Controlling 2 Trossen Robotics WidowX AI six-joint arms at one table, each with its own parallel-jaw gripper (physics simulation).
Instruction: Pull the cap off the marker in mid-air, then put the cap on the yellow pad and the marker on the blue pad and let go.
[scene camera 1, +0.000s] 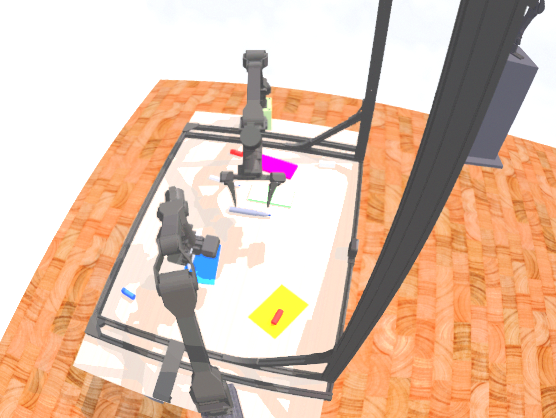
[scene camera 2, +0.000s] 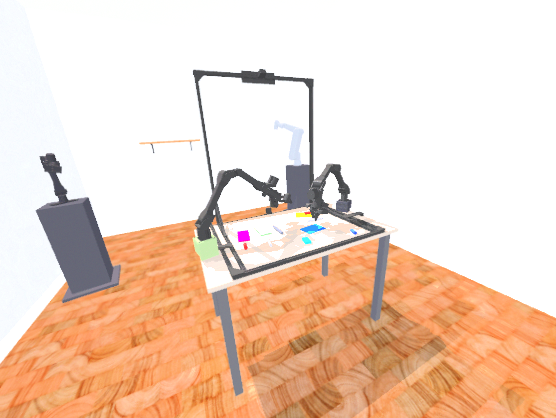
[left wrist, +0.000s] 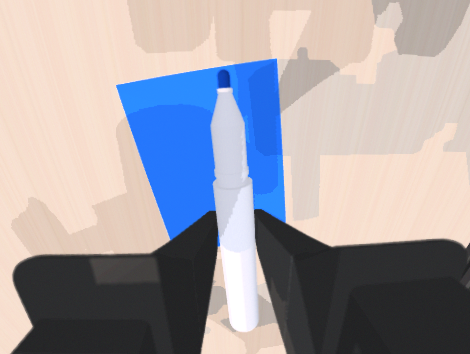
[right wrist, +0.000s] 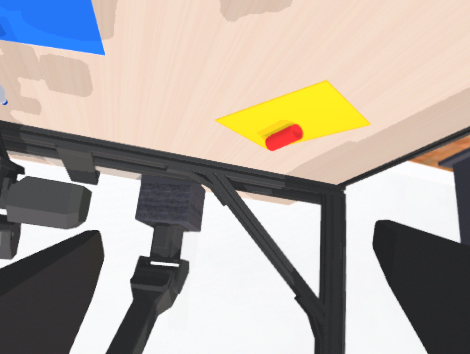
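Pixels of known places: left gripper, fingertip midpoint: (scene camera 1: 193, 252) (scene camera 2: 314, 220) (left wrist: 235, 218); right gripper, fingertip midpoint: (scene camera 1: 251, 207) (right wrist: 239, 239); left arm's base, link origin: (scene camera 1: 218, 404) (scene camera 2: 344, 200) (right wrist: 169, 226); right arm's base, link origin: (scene camera 2: 204, 237).
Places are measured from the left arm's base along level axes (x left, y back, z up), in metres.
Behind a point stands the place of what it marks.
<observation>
My left gripper (scene camera 2: 315, 218) {x -0.019, y -0.480, z -0.024 m} (left wrist: 235, 218) {x -0.019, y -0.480, z -0.024 m} is shut on a white, uncapped marker (left wrist: 230, 150) {x -0.003, y -0.443, z -0.015 m} with a blue tip. It holds the marker above the table, and the marker overlaps the blue pad (scene camera 1: 209, 270) {x -0.053, y -0.446, z -0.087 m} (scene camera 2: 312, 229) {x -0.028, y -0.493, z -0.087 m} (left wrist: 165, 150) {x -0.056, y -0.445, z -0.087 m} (right wrist: 55, 25) {x -0.035, y -0.434, z -0.087 m} in the left wrist view. In scene camera 1 the arm hides the left fingers. A red cap (scene camera 1: 277, 317) {x -0.215, y -0.234, z -0.068 m} (scene camera 2: 307, 213) {x -0.211, y -0.247, z -0.078 m} (right wrist: 284, 137) {x -0.218, y -0.253, z -0.071 m} lies on the yellow pad (scene camera 1: 292, 303) {x -0.272, y -0.275, z -0.087 m} (right wrist: 325, 107) {x -0.261, y -0.296, z -0.087 m}. My right gripper (scene camera 1: 252, 206) {x -0.215, y -0.517, z 0.087 m} (right wrist: 239, 239) {x -0.215, y -0.517, z 0.087 m} is open and empty, raised over the table.
A grey pen (scene camera 1: 249, 212) {x -0.223, y -0.625, z -0.072 m} (scene camera 2: 278, 230) {x -0.202, y -0.650, z -0.074 m} lies near a pale green-edged pad (scene camera 1: 269, 203). A magenta pad (scene camera 1: 280, 166) {x -0.381, y -0.814, z -0.080 m} (scene camera 2: 243, 236) {x -0.350, y -0.835, z -0.080 m}, another red piece (scene camera 1: 236, 152) {x -0.235, y -0.921, z -0.068 m}, a blue piece (scene camera 1: 128, 293) {x 0.221, y -0.405, z -0.067 m} (scene camera 2: 353, 231) {x 0.228, y -0.422, z -0.070 m} and a cyan block (scene camera 2: 306, 240) {x 0.035, y -0.681, z -0.073 m} also lie on the table. Dark rails border it.
</observation>
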